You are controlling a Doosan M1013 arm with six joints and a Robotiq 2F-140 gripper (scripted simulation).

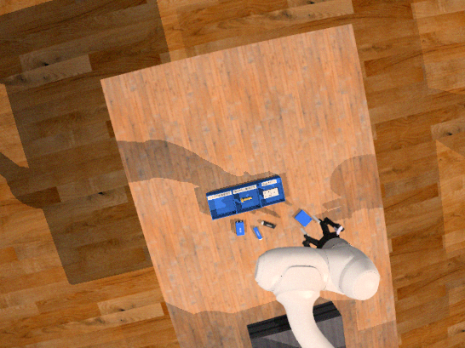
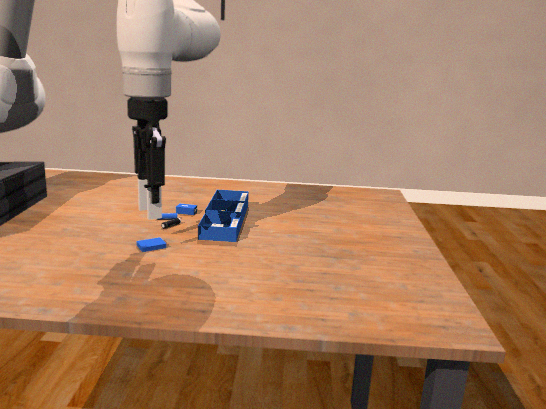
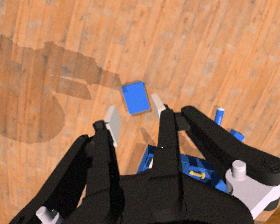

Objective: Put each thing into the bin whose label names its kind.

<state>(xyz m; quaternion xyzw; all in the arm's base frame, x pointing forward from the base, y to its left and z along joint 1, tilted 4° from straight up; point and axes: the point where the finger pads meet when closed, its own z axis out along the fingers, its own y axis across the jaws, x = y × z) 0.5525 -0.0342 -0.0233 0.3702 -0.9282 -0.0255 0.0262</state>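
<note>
My hand is 10 cm above the flat blue square. From my hand the other things lie so: white domino 10 cm ahead, 12 cm to the left, 9 cm below; then blue cylinder 4 cm behind, 16 cm to the left, 10 cm below; then black cylindrical battery 1 cm behind, 13 cm to the left, 10 cm below.
</note>
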